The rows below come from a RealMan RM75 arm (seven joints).
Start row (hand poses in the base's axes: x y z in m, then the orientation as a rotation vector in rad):
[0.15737 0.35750 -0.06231 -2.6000 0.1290 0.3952]
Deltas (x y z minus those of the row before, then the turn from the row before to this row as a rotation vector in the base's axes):
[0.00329 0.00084 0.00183 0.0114 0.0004 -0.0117]
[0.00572 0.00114 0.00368 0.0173 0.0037 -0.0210]
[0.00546 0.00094 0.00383 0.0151 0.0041 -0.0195]
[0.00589 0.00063 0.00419 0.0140 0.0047 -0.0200]
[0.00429 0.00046 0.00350 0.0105 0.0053 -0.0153]
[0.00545 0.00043 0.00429 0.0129 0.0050 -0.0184]
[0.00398 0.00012 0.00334 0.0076 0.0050 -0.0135]
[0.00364 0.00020 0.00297 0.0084 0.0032 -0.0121]
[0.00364 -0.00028 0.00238 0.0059 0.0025 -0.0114]
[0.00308 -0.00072 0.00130 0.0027 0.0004 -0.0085]
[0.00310 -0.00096 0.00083 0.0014 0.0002 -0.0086]
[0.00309 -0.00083 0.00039 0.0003 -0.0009 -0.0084]
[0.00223 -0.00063 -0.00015 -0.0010 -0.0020 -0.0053]
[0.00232 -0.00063 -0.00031 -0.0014 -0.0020 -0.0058]
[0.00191 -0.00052 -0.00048 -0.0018 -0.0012 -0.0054]
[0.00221 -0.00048 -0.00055 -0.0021 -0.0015 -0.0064]
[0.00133 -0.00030 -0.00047 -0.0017 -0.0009 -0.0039]
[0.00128 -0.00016 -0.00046 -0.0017 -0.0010 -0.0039]
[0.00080 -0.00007 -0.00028 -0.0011 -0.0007 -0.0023]
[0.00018 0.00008 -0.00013 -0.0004 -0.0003 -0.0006]
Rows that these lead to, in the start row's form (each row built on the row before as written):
[0.16066 0.35834 -0.06048 -2.5868 0.1416 0.3912]
[0.16638 0.35948 -0.05680 -2.5656 0.1658 0.3879]
[0.17184 0.36042 -0.05297 -2.5466 0.1885 0.3857]
[0.17773 0.36105 -0.04878 -2.5283 0.2121 0.3840]
[0.18202 0.36151 -0.04528 -2.5142 0.2307 0.3849]
[0.18747 0.36194 -0.04099 -2.4970 0.2524 0.3842]
[0.19145 0.36206 -0.03765 -2.4859 0.2692 0.3852]
[0.19509 0.36226 -0.03468 -2.4745 0.2832 0.3846]
[0.19873 0.36198 -0.03230 -2.4658 0.2967 0.3833]
[0.20181 0.36126 -0.03100 -2.4611 0.3065 0.3804]
[0.20491 0.36030 -0.03017 -2.4576 0.3167 0.3771]
[0.20800 0.35947 -0.02978 -2.4553 0.3265 0.3724]
[0.21023 0.35884 -0.02993 -2.4552 0.3324 0.3676]
[0.21255 0.35821 -0.03024 -2.4553 0.3390 0.3625]
[0.21446 0.35769 -0.03072 -2.4558 0.3455 0.3586]
[0.21667 0.35721 -0.03127 -2.4564 0.3532 0.3538]
[0.21800 0.35691 -0.03174 -2.4571 0.3580 0.3509]
[0.21928 0.35675 -0.03220 -2.4578 0.3628 0.3478]
[0.22008 0.35668 -0.03248 -2.4583 0.3656 0.3458]
[0.22026 0.35676 -0.03261 -2.4586 0.3663 0.3451]

